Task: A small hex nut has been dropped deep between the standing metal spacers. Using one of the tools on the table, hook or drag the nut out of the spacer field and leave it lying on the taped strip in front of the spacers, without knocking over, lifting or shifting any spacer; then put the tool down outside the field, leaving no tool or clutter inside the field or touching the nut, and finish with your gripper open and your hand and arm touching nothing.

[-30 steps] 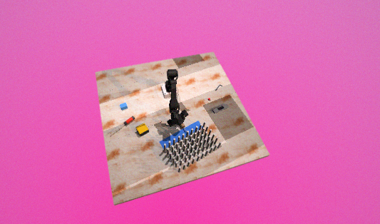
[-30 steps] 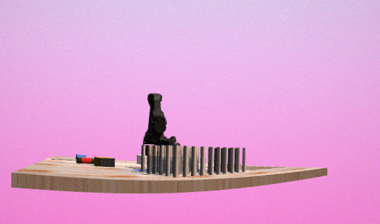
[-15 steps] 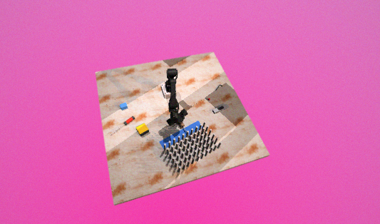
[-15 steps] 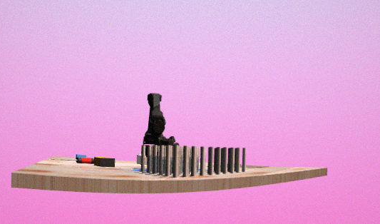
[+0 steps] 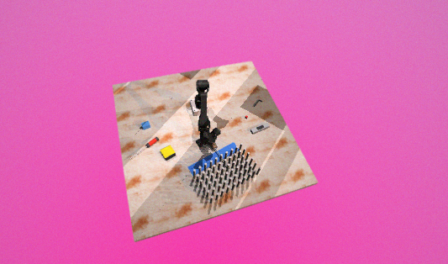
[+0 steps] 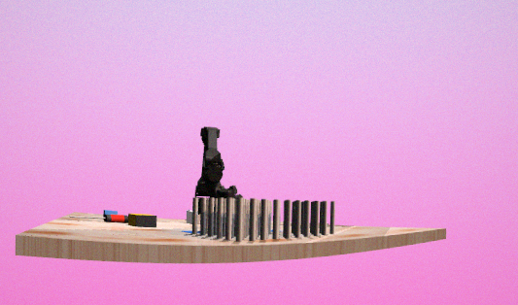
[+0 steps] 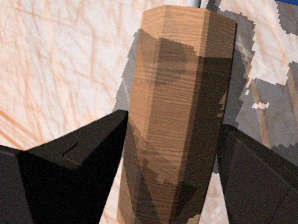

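Now: the brown-handled tool 10 cm ahead of my gripper tip and 3 cm to the left of it. Round my gripper tip: red piece (19 cm behind, 33 cm to the left, 1 cm below); then yellow block (1 cm ahead, 33 cm to the right); then blue taped strip (11 cm ahead, 1 cm to the right, 2 cm below).
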